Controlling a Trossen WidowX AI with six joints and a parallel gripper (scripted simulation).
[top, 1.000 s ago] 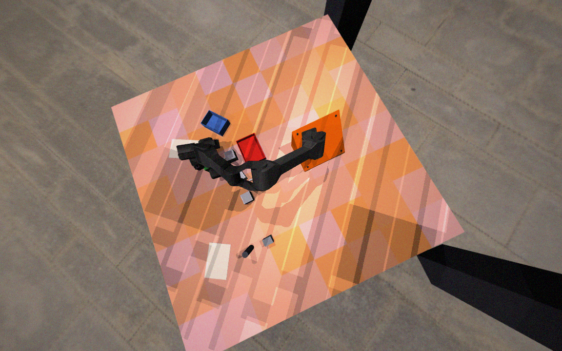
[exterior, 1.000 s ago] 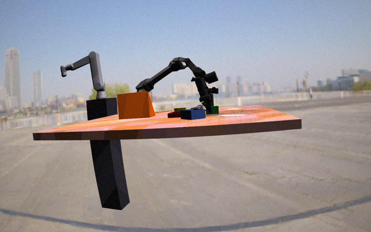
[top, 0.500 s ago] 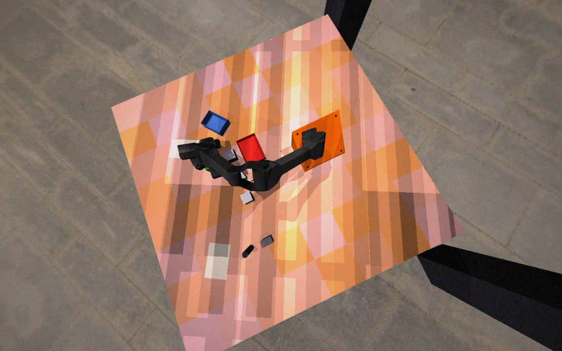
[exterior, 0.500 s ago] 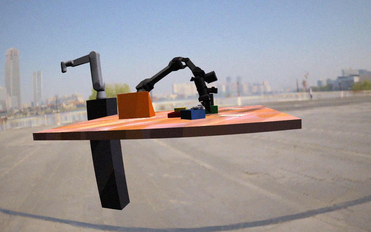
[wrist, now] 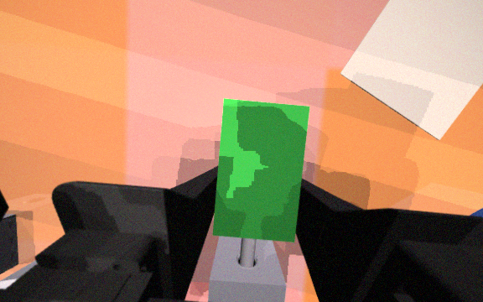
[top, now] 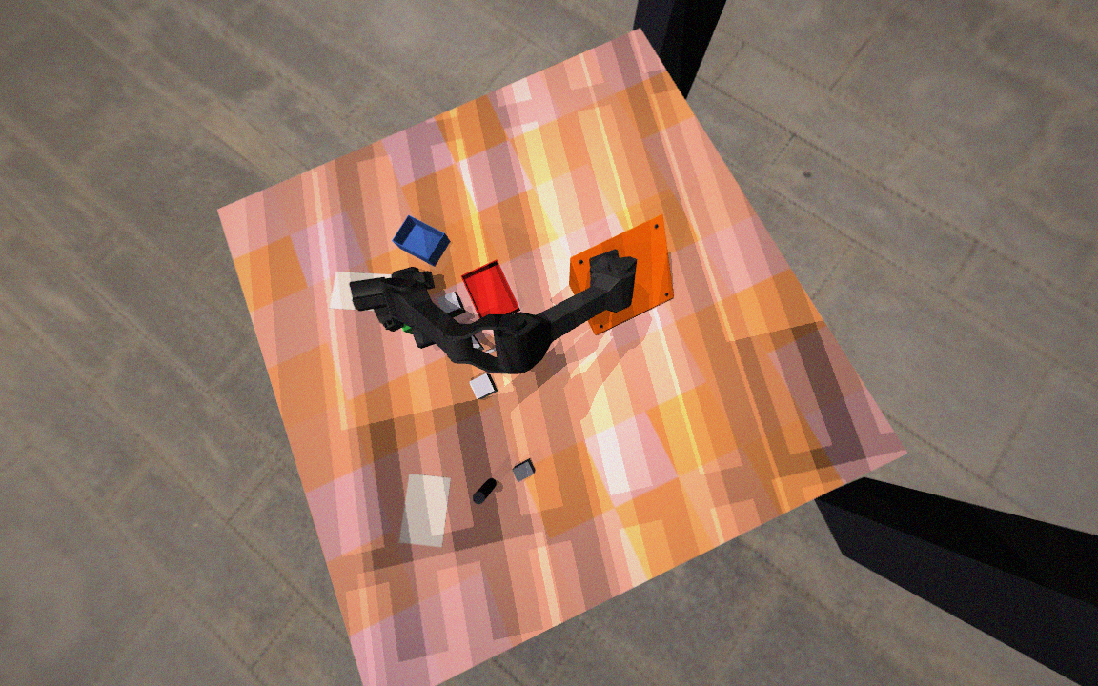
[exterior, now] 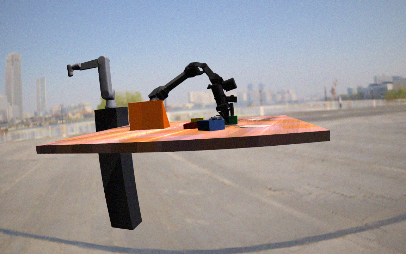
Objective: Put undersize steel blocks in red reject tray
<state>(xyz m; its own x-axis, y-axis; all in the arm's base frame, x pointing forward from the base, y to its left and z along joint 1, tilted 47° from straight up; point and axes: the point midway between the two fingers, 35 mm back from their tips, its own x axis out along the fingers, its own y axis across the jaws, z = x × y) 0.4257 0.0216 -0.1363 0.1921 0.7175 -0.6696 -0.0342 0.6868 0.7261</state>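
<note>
The green GO gauge lies 2 cm behind my gripper tip and 1 cm above it. From my gripper tip the other things lie so: yellow gauge: 17 cm behind, 14 cm to the left, 1 cm above; red reject tray: 18 cm behind, 1 cm below; blue bin: 6 cm behind, 20 cm to the right.
</note>
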